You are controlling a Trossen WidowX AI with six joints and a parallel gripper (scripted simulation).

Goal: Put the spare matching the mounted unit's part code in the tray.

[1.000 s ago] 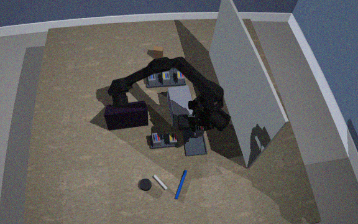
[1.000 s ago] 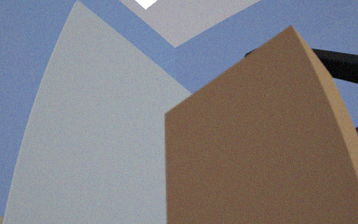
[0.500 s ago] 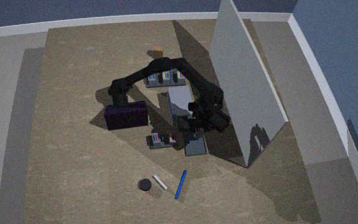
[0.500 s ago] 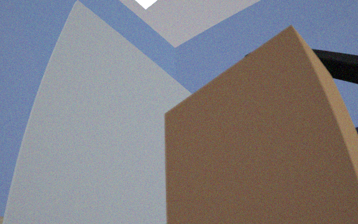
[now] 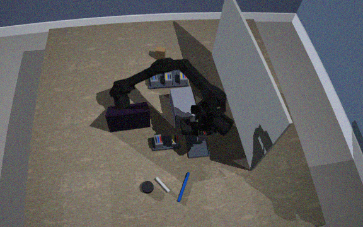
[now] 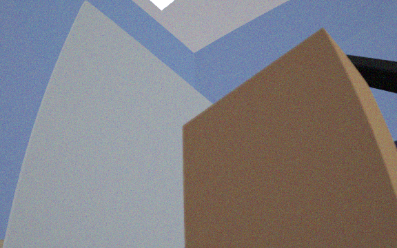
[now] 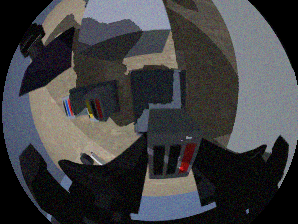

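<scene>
My gripper tip is 100 mm above the flat grey tray. From my gripper tip the other things lie so: grey mounted unit: 50 mm behind, 180 mm to the left, 50 mm below; then blue pen: 90 mm behind, 190 mm to the right, 100 mm below; then grey spare: 20 mm above.
</scene>
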